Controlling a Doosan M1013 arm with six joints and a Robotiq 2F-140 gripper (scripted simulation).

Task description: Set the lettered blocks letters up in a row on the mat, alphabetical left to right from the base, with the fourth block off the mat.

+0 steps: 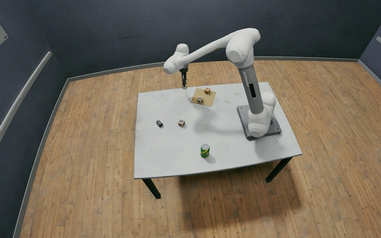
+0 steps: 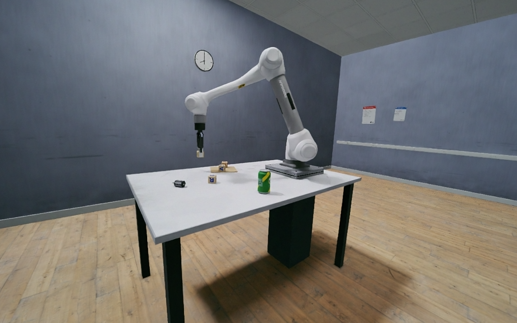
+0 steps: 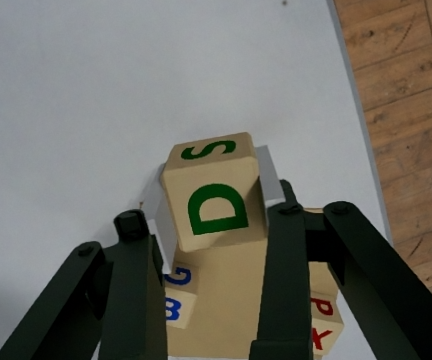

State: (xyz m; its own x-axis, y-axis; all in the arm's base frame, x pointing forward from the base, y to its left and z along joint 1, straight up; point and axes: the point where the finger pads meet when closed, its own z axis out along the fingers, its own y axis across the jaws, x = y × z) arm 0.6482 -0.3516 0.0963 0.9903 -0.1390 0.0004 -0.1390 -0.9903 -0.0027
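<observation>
Now: hand 170 mm past the tan mat, 30 mm to the right of it and 140 mm above it. The rest, counted from my hand: black object 240 mm ahead, 320 mm to the left, 120 mm below; then block 50 mm ahead, 340 mm to the left, 120 mm below; then can 120 mm behind, 640 mm to the left, 80 mm below.
</observation>
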